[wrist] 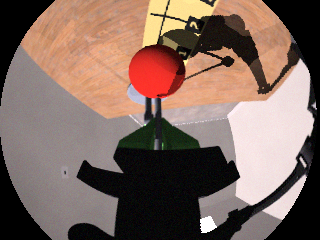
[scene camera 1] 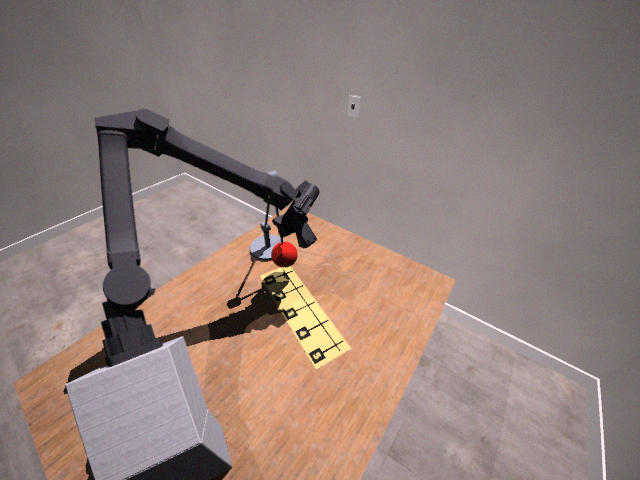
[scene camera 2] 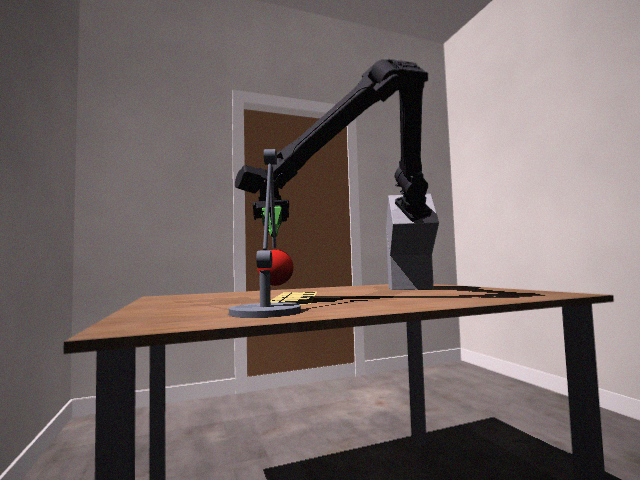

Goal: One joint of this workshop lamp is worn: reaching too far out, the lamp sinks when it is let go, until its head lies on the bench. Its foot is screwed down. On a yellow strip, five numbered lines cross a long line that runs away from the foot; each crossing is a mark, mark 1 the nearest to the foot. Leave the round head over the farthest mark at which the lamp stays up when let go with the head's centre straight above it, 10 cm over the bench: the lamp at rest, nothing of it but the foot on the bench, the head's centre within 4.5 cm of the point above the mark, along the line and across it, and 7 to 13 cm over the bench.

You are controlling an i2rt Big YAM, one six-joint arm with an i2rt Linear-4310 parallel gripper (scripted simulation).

I see my gripper (scene camera 2: 274, 235) and a round red lamp head (wrist: 157, 71).
My gripper also shows in the wrist view (wrist: 158, 121).
